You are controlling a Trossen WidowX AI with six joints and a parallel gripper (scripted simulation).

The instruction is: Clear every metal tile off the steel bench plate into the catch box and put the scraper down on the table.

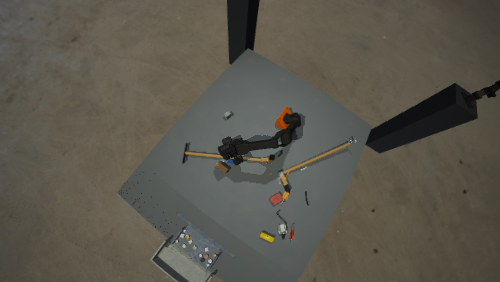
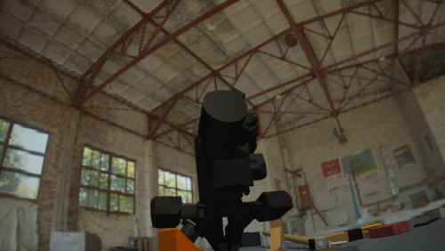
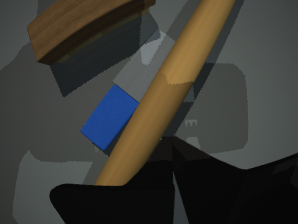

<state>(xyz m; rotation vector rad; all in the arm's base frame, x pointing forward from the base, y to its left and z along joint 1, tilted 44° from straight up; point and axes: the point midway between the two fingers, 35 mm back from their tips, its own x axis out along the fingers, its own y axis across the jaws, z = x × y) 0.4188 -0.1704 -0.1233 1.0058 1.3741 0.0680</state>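
Now: gripper tip 5 cm below the long scraper, 3 cm short of it and 1 cm to the left of it. Also, from my gripper tip: wooden block: 11 cm ahead, 1 cm to the right; grey piece: 24 cm behind, 17 cm to the right, 1 cm above; blue block: 4 cm ahead, 1 cm below.
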